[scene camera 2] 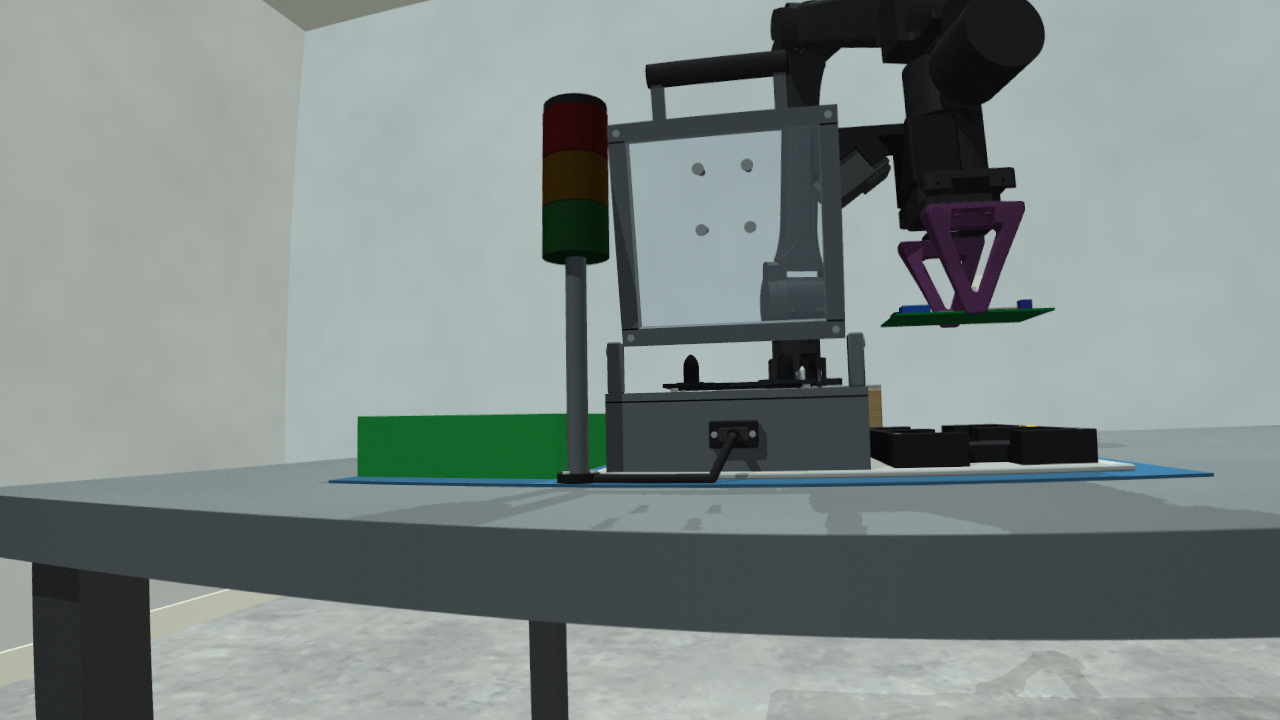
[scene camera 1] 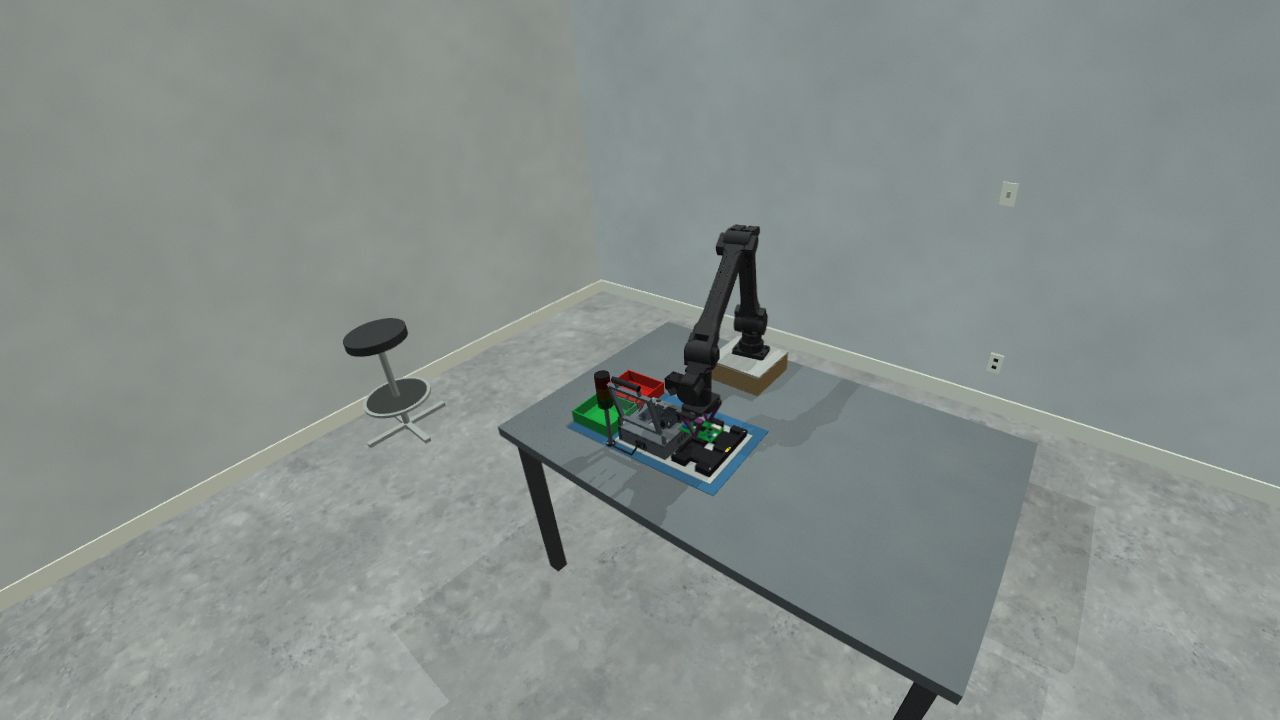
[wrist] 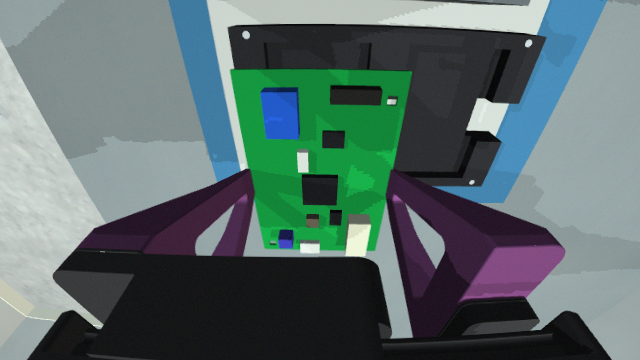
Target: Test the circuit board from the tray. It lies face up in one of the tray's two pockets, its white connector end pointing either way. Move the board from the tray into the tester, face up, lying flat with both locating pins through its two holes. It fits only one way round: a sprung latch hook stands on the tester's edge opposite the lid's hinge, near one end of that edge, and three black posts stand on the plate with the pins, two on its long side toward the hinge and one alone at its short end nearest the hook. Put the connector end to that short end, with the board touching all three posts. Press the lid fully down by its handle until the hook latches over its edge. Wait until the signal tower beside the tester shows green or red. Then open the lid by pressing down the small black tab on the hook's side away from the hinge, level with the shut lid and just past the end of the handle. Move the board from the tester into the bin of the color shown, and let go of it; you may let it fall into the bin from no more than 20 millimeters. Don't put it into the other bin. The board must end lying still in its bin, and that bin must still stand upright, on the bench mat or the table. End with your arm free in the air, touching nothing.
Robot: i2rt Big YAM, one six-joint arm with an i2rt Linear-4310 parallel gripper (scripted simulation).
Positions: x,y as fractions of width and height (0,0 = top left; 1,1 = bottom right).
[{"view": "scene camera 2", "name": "my gripper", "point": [0.75,0.45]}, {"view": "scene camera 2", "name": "green bin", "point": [0.40,0.62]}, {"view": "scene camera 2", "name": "green circuit board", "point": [0.71,0.44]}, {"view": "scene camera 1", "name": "green bin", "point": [0.46,0.58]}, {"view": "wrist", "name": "my gripper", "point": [0.50,0.50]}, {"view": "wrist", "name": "green circuit board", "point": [0.50,0.40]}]
